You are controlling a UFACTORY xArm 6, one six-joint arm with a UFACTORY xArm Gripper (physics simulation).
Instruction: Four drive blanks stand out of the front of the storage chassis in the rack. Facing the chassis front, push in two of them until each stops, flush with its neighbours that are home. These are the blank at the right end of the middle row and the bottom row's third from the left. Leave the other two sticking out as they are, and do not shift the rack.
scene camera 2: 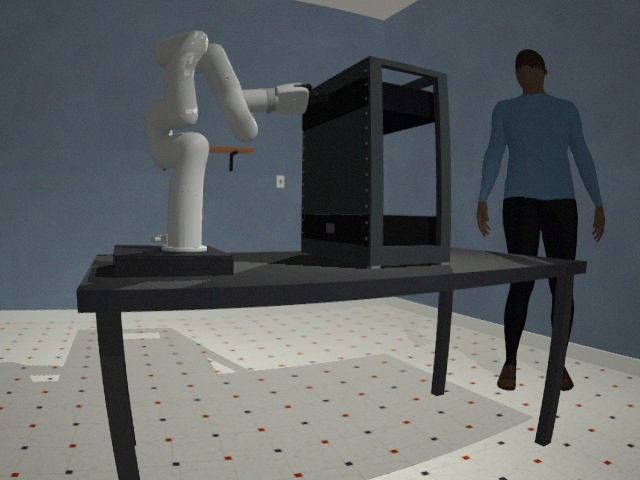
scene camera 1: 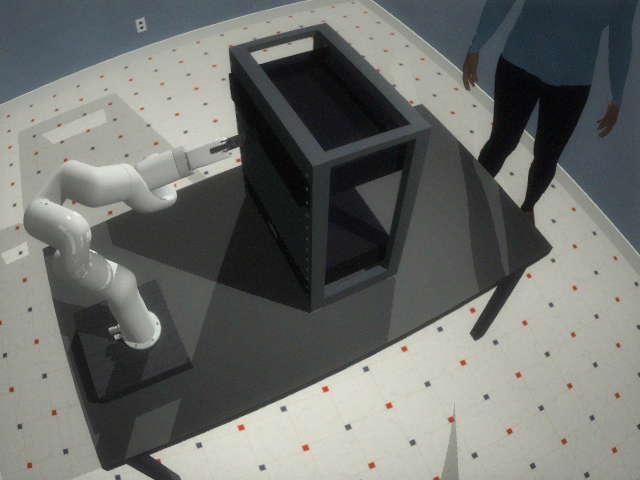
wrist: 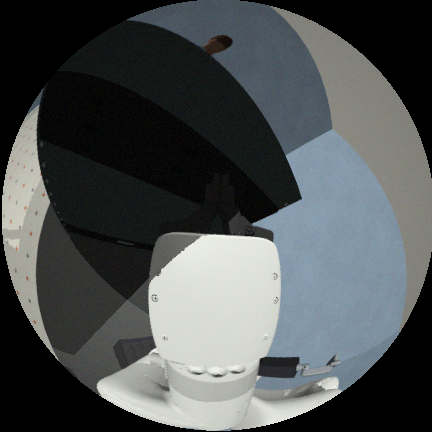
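Seen in the pictures: gripper, fingertip midpoint: (scene camera 2: 326, 97) (scene camera 1: 257, 134) (wrist: 219, 181); arm's base, origin of the base link: (scene camera 2: 183, 249) (scene camera 1: 141, 330).
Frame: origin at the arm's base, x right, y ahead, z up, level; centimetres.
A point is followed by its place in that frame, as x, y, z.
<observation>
My gripper (scene camera 1: 241, 139) (scene camera 2: 321, 96) @[-12.3, 44.8, 47.9] (wrist: 219, 181) @[-12.3, 44.8, 47.9] is shut and empty. Its dark fingertips point at the storage chassis front (scene camera 2: 345, 100) @[-2.2, 47.0, 44.6] (wrist: 120, 127) @[-24.3, 45.4, 46.6], near the end farthest from the camera in both scene views and toward the right end of the dark band in the wrist view. The fingertips blend into the dark front, so contact cannot be told. The chassis is a black band high in the upright grey rack (scene camera 1: 318, 242) @[9.8, 51.2, 29.6] (scene camera 2: 376, 170) @[9.8, 51.2, 22.0] (wrist: 150, 52). The drive blanks cannot be made out in the dark, so which stand out or lie flush cannot be told.
The rack stands on a dark table (scene camera 1: 248, 341) @[11.8, 29.3, -5.0] (scene camera 2: 330, 293) @[30.6, 29.9, -7.5], with a plain panel (scene camera 2: 336, 170) @[-11.2, 47.8, 23.6] below the chassis. A black unit (scene camera 2: 346, 224) @[-4.0, 48.3, 6.8] with a small grey square sits low in the rack. The arm's base block (scene camera 1: 98, 382) @[12.1, -17.0, 0.2] (scene camera 2: 129, 262) @[16.5, -14.2, -1.6] is at the table's other end. A person (scene camera 1: 553, 46) (scene camera 2: 540, 149) stands behind the rack.
</observation>
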